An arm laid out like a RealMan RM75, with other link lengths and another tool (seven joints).
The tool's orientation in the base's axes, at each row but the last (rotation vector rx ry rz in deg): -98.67, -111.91, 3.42; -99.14, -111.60, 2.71; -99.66, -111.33, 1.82; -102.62, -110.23, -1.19; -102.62, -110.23, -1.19
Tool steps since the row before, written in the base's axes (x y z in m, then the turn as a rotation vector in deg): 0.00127, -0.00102, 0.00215, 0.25, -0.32, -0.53; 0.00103, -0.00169, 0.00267, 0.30, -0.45, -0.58; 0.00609, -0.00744, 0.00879, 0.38, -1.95, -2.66; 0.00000, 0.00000, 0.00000, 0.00, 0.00, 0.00; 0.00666, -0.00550, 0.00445, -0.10, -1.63, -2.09
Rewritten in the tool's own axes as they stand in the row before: -0.00025, 0.00017, -0.00268, -0.50, 0.36, 0.25; -0.00066, -0.00033, -0.00324, -0.64, 0.40, 0.24; -0.00393, 0.00118, -0.01236, -2.80, 0.96, 1.51; 0.00000, 0.00000, 0.00000, 0.00, 0.00, 0.00; -0.00348, 0.00408, -0.00810, -2.29, 0.37, 1.29
